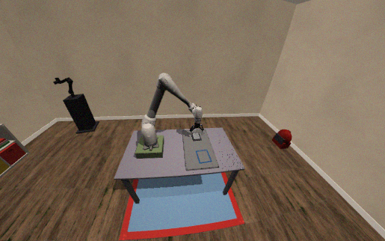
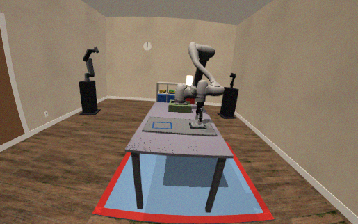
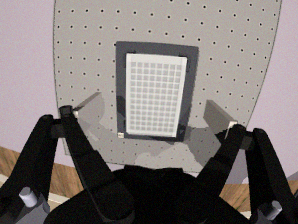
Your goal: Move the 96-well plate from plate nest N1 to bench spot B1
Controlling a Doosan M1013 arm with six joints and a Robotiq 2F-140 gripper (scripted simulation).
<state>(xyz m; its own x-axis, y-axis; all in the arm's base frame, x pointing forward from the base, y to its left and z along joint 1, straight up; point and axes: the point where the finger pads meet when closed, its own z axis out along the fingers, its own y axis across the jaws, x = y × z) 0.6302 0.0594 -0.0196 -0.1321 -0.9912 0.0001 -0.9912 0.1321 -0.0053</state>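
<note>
Right now my hand is 4 cm above the white 96-well plate. Round my hand: dark plate nest: 5 cm below.
</note>
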